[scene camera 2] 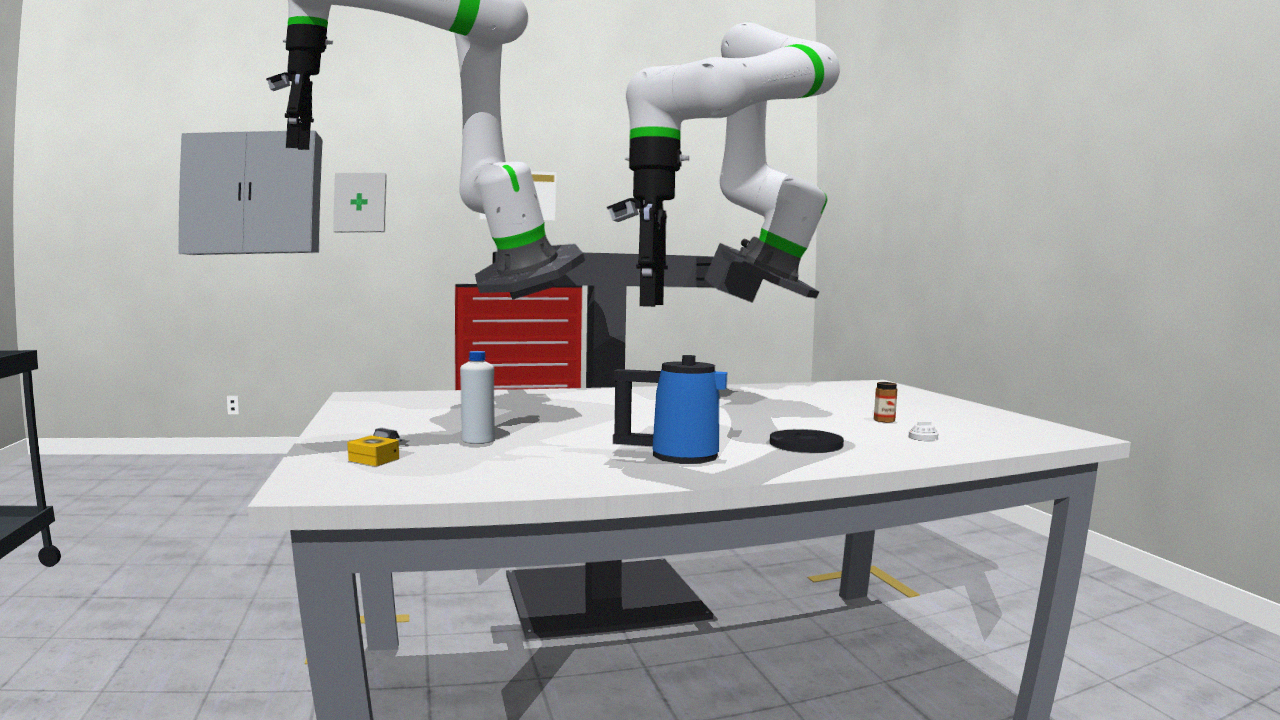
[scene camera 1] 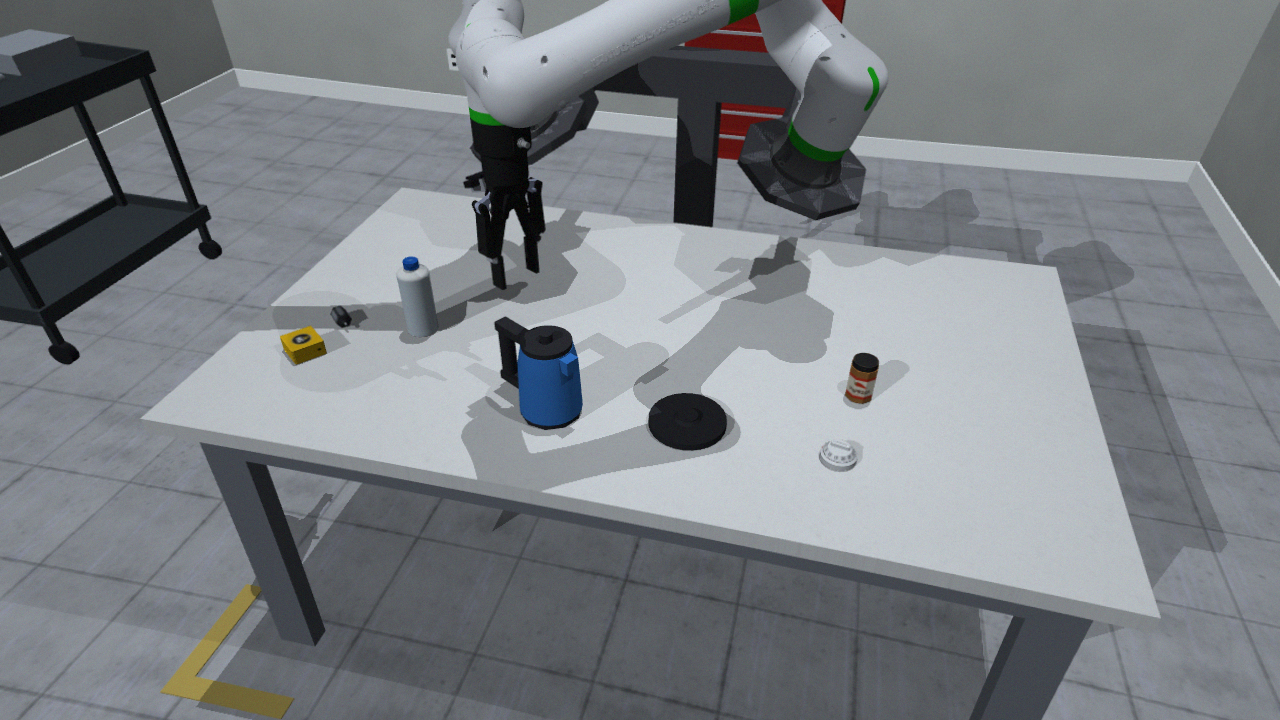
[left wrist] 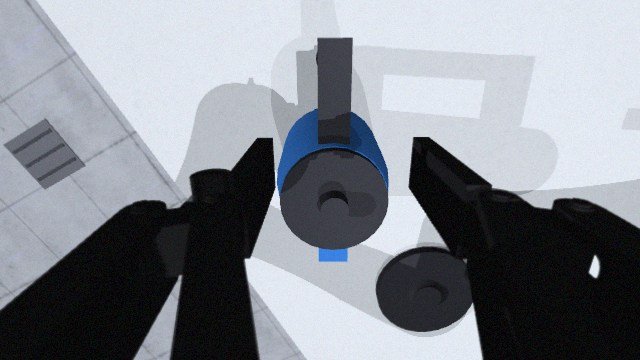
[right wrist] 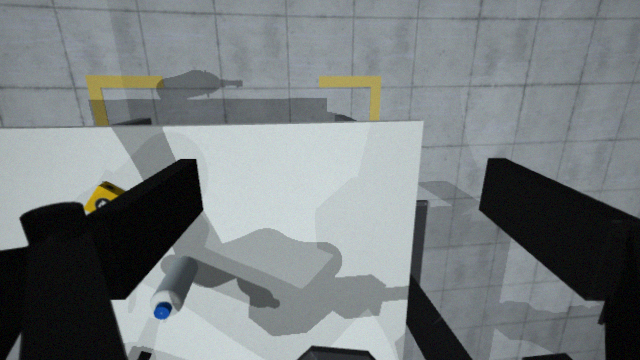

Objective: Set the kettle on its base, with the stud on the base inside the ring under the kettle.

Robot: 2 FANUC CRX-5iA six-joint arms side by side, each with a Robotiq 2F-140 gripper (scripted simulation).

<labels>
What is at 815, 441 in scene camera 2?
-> A round black base.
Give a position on a blue kettle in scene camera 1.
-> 547, 374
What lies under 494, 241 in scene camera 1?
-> My left gripper.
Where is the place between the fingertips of my left gripper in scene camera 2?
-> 651, 305
</labels>
